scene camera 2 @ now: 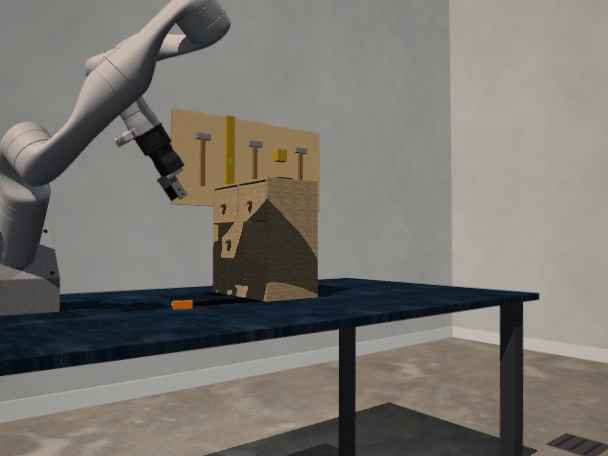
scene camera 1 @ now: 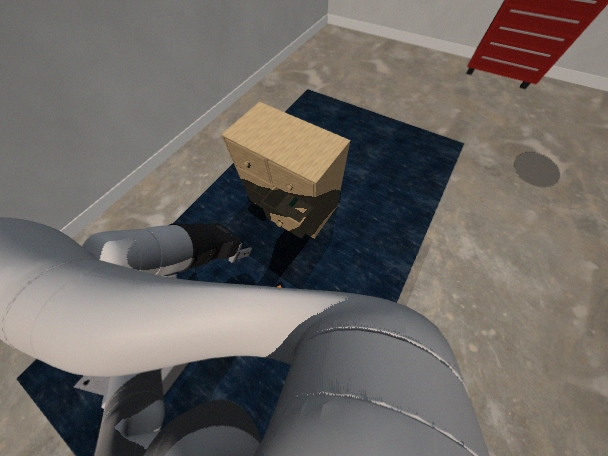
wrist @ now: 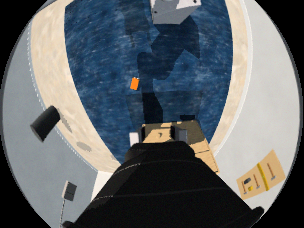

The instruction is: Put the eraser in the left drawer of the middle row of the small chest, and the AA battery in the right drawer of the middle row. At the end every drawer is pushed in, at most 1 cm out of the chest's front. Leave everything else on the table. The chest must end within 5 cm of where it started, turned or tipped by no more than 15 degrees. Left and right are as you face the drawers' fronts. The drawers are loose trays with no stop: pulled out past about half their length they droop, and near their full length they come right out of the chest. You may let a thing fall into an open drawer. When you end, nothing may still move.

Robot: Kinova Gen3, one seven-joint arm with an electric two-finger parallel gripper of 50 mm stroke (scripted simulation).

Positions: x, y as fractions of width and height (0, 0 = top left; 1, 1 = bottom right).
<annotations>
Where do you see a small wooden chest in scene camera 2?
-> At 0.48, 0.48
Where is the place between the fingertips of my gripper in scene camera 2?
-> At 0.30, 0.44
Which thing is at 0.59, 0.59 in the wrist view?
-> My gripper.
</annotations>
